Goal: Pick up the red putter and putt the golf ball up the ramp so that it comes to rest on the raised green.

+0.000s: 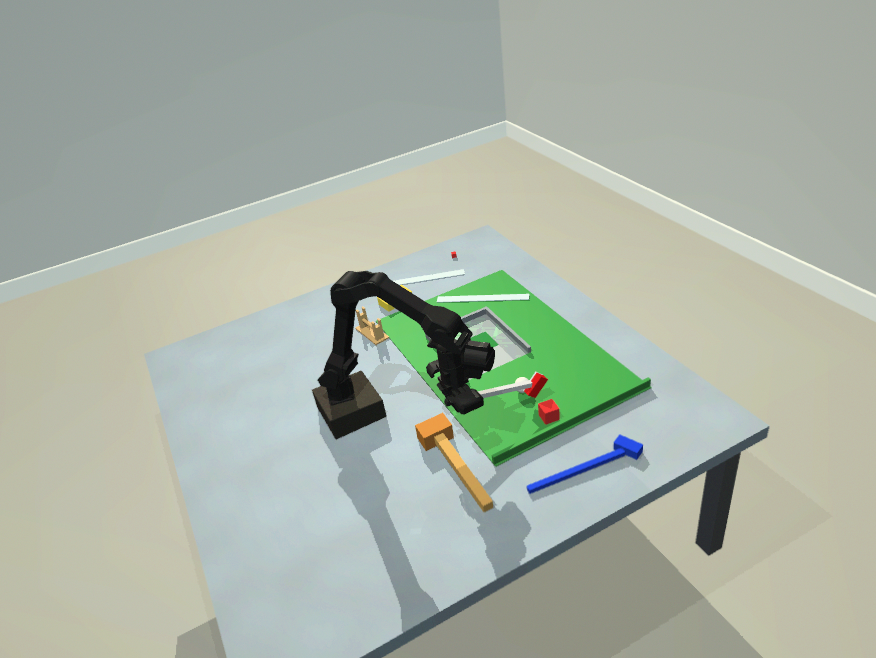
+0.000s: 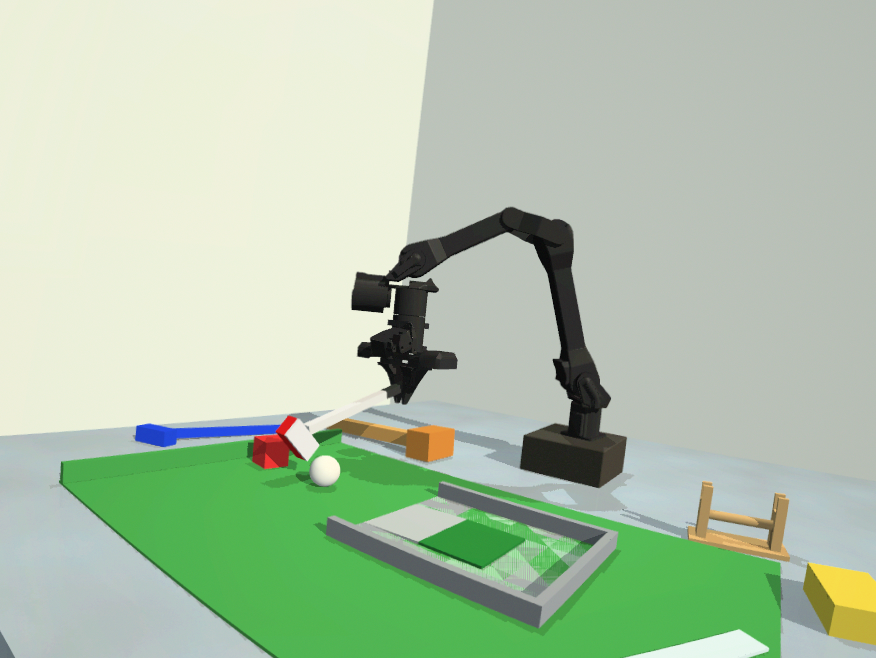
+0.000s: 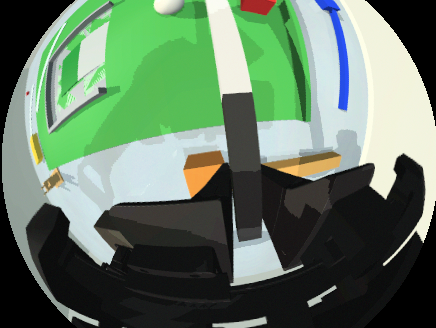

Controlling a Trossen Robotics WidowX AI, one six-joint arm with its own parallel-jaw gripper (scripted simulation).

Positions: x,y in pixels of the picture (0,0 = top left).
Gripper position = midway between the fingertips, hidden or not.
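In image 1 you'd see my gripper (457,409) and an orange mallet (437,431). Image 2 has my gripper (400,403) and the mallet in it too, and image 3 shows my gripper (236,167), again with the mallet. There's a green mat as well, and on it (image 2: 250,544) and (image 1: 559,346) are the same spot. On the orange mallet, (image 3: 199,167) is the same spot as (image 2: 420,432).
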